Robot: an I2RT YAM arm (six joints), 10 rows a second.
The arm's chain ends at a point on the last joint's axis. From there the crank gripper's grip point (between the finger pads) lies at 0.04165 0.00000 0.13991 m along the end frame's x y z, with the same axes.
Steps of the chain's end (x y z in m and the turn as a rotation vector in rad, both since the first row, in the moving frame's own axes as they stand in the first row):
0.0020, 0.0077, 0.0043, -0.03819, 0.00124, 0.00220
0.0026, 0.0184, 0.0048, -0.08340, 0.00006, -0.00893
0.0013, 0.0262, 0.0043, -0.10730, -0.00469, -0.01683
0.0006, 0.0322, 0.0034, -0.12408, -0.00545, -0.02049
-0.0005, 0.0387, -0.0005, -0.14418, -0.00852, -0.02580
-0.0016, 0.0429, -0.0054, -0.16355, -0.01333, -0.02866
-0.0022, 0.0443, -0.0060, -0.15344, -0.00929, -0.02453
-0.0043, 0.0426, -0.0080, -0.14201, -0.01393, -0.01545
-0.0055, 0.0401, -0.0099, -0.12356, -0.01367, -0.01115
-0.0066, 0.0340, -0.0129, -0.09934, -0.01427, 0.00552
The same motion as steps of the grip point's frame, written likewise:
0.0022, 0.0131, 0.0041, -0.03819, 0.00124, 0.00220
0.0027, 0.0297, 0.0043, -0.08340, 0.00006, -0.00893
0.0008, 0.0405, 0.0037, -0.10730, -0.00469, -0.01683
0.0000, 0.0487, 0.0026, -0.12408, -0.00545, -0.02049
-0.0014, 0.0578, -0.0015, -0.14418, -0.00852, -0.02580
-0.0031, 0.0646, -0.0066, -0.16355, -0.01333, -0.02866
-0.0032, 0.0647, -0.0072, -0.15344, -0.00929, -0.02453
-0.0061, 0.0618, -0.0088, -0.14201, -0.01393, -0.01545
-0.0073, 0.0569, -0.0104, -0.12356, -0.01367, -0.01115
-0.0086, 0.0481, -0.0130, -0.09934, -0.01427, 0.00552

